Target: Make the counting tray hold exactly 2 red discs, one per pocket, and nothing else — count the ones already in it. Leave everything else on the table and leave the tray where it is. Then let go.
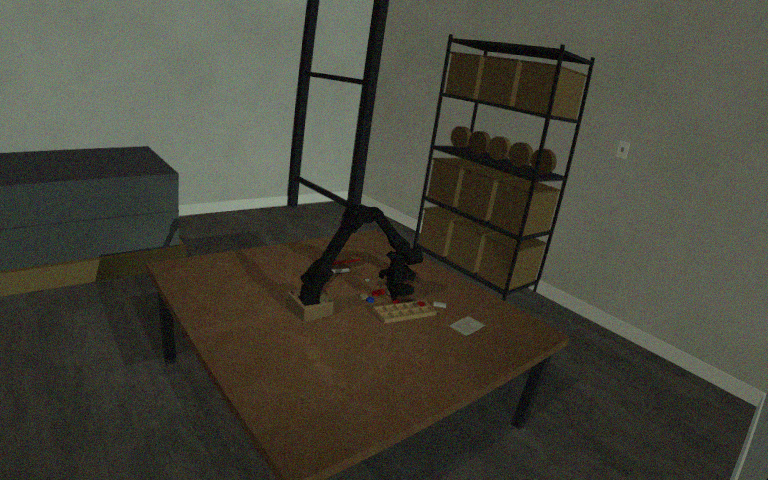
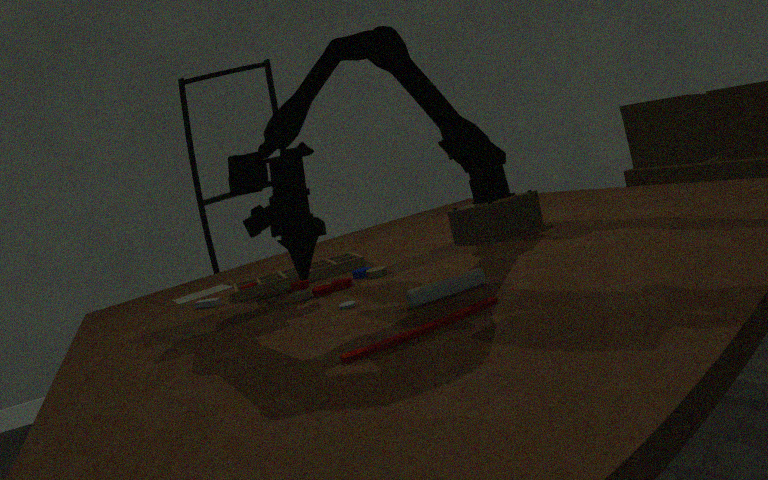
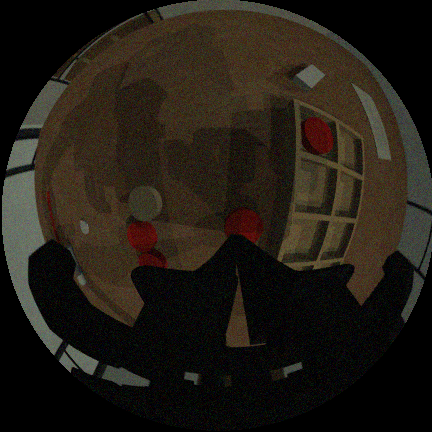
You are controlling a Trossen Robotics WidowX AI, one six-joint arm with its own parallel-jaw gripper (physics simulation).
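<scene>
The wooden counting tray (image 1: pixel 406 318) (image 2: pixel 334 263) (image 3: pixel 331 189) holds one red disc (image 1: pixel 421 303) (image 2: pixel 248 286) (image 3: pixel 317 135) in a far pocket; the other pockets I can see are empty. My gripper (image 1: pixel 398 296) (image 2: pixel 303 276) (image 3: pixel 234 238) is shut with nothing between the fingers. Its tips stand low at the near edge of a loose red disc (image 3: pixel 243 223) (image 2: pixel 300 285) just left of the tray. Two more red discs (image 3: pixel 142 235) (image 3: pixel 153 257) (image 1: pixel 378 292) (image 2: pixel 327 288) lie further left. The fingers hide the table below them.
A beige disc (image 3: pixel 144 203) (image 2: pixel 377 271) and a blue disc (image 1: pixel 371 300) (image 2: pixel 360 272) lie near the red ones. A white block (image 3: pixel 308 76) (image 1: pixel 439 304), a paper sheet (image 1: pixel 467 326), a white cylinder (image 2: pixel 446 287) and a red rod (image 2: pixel 420 329) lie around. A shelf rack (image 1: pixel 520 48) stands behind the table.
</scene>
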